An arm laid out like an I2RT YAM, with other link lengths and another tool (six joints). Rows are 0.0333 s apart.
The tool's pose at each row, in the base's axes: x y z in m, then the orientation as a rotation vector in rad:
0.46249, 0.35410, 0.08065, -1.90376, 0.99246, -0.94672
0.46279, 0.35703, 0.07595, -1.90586, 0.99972, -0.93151
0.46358, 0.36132, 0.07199, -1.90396, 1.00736, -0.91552
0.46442, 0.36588, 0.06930, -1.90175, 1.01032, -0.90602
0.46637, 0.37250, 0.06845, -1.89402, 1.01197, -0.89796
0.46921, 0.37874, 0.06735, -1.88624, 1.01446, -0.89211
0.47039, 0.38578, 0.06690, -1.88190, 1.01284, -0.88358
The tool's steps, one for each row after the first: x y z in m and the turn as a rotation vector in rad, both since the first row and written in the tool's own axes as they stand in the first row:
-0.00362, 0.00284, 0.00309, -0.00669, -0.00773, 0.00862
-0.00804, 0.00435, 0.00669, -0.01068, -0.01561, 0.01986
-0.01235, 0.00463, 0.00987, -0.01143, -0.02091, 0.02639
-0.01752, 0.00218, 0.01382, -0.00717, -0.02548, 0.03468
-0.02204, -0.00018, 0.01853, -0.00314, -0.02812, 0.04248
-0.02780, -0.00292, 0.02176, 0.00022, -0.03462, 0.04763

